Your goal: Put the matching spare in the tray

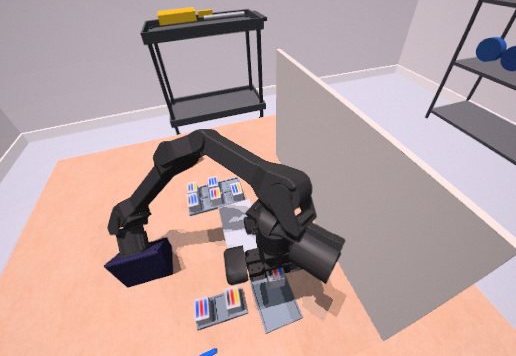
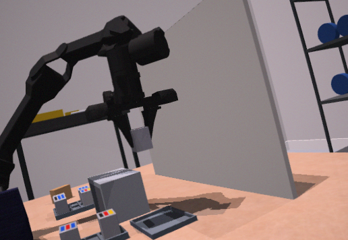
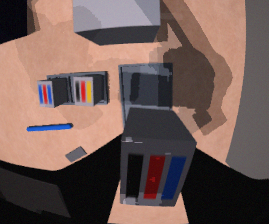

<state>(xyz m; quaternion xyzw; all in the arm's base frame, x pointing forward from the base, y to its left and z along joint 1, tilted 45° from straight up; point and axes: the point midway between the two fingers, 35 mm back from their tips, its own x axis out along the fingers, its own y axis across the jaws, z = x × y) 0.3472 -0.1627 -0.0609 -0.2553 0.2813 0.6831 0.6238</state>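
My gripper tip is now 160 mm above the tray. Also, from my gripper tip: rack: 140 mm behind, 10 mm to the left, 160 mm below; then tall grey panel: 200 mm ahead, 200 mm to the left, 60 mm above; then mounted unit: 50 mm behind, 180 mm to the left, 120 mm below.
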